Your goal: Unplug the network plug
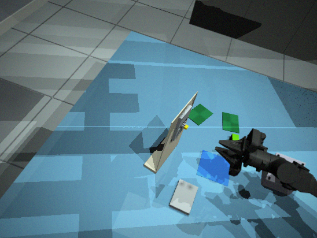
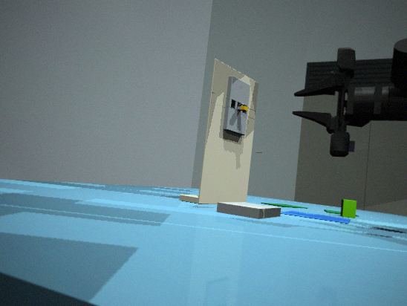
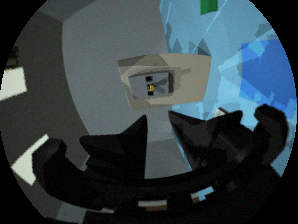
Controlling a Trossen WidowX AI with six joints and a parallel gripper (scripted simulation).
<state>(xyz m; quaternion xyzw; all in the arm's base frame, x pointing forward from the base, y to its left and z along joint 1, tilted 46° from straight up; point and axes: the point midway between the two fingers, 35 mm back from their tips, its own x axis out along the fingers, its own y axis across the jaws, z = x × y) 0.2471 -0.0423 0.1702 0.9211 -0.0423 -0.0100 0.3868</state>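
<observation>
Now: gripper tip 120 mm short of the grey plug and 40 mm to the left of it. From my gripper tip the other things lie so: blue marked square 210 mm below, 70 mm to the right, 50 mm behind; flat grey slab 200 mm below, 90 mm to the left, 40 mm ahead; upright panel 140 mm ahead, 80 mm below, 40 mm to the right.
</observation>
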